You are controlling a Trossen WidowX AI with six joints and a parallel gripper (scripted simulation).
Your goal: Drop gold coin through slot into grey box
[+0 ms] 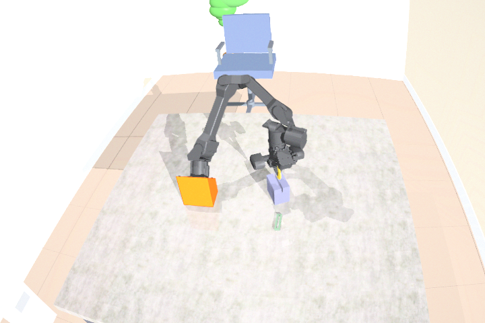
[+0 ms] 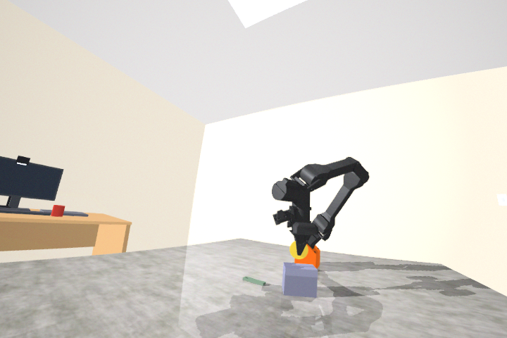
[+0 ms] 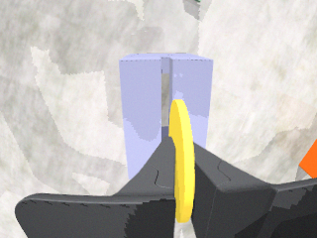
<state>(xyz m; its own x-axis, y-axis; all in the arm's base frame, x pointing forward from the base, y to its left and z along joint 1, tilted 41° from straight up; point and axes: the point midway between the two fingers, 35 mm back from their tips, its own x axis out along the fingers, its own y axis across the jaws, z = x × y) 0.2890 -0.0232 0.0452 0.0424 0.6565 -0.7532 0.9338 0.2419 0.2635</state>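
The gold coin lies 2 cm above my gripper tip.
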